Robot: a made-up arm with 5 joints. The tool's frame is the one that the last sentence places.
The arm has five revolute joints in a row. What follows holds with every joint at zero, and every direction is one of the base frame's.
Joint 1 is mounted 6 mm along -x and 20 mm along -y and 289 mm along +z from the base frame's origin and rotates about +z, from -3.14 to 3.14 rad.
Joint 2 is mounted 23.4 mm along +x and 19.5 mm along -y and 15.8 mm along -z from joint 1 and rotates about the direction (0, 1, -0.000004), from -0.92 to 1.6 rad.
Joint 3 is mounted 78.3 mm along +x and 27.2 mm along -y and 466.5 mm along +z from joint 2 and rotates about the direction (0, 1, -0.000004), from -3.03 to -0.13 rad.
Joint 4 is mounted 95.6 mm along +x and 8.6 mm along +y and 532.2 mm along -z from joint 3 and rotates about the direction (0, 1, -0.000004), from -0.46 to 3.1 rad.
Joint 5 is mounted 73.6 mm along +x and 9.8 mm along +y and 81.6 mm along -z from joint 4 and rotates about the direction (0, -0.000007, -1), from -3.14 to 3.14 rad.
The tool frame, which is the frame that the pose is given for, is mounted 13.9 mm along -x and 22.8 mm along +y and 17.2 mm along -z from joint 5; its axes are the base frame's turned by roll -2.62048, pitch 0.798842 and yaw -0.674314 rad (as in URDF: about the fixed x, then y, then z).
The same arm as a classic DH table. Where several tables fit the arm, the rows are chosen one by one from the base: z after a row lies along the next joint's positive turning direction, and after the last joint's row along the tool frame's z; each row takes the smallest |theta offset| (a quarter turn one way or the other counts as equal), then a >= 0, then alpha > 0; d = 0 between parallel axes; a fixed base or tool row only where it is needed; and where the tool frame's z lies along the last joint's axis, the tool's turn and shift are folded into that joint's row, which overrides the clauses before.
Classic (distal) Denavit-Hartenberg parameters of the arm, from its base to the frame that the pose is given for. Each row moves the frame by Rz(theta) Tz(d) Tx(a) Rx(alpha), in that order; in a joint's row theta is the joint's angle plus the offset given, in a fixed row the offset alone. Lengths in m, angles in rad.
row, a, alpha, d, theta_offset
base (fixed), -0.0209, 0, 0, 1.2793
joint 1, 0.0234, -1.5708, 0.2732, -1.2793
joint 2, 0.473, 0, 0, -1.4045
joint 3, -0.5407, 0, 0, -0.344
joint 4, -0.0736, 1.5708, -0.0283, -1.3931
joint 5, 0.0086, -0.9211, 0.0796, -0.2211
tool (fixed), 0, 0, 0.0318, -2.0221
Joint limits (rad, base to tool): -3.14..3.14 -0.92..1.6 -3.03..-0.13 -0.46..3.1 -3.14..3.14

